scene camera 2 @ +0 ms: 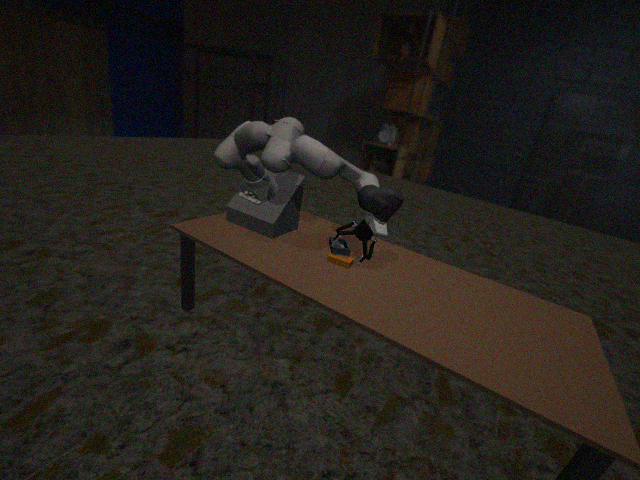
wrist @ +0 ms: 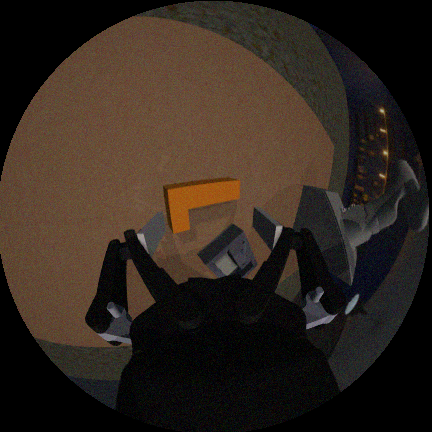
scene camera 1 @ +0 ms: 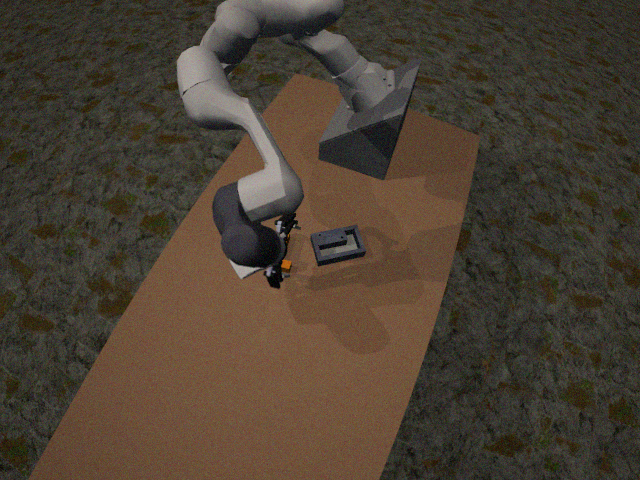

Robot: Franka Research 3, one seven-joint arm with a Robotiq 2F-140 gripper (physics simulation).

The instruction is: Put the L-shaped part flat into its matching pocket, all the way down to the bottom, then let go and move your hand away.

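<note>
The orange L-shaped part (scene camera 1: 286, 266) (scene camera 2: 340, 260) (wrist: 200, 195) lies flat on the table, outside the dark grey tray with the pocket (scene camera 1: 341, 256) (scene camera 2: 340, 251) (wrist: 218, 243). In the wrist view its long arm runs across, above the fingertips, and its short arm points down near the left fingertip. The pocket has a pale floor and a raised dark block along one side. My gripper (scene camera 1: 291, 251) (scene camera 2: 348, 252) (wrist: 208, 218) is wide open with nothing between its fingers, near the part. In scene camera 1 the hand hides much of the part.
The grey wedge-shaped robot base (scene camera 1: 356, 142) (scene camera 2: 263, 214) (wrist: 320, 225) stands on the table (scene camera 1: 232, 387) (scene camera 2: 465, 320) (wrist: 100, 125), beyond the tray from the part in the wrist view. A wooden shelf unit (scene camera 2: 439, 41) stands far behind in scene camera 2.
</note>
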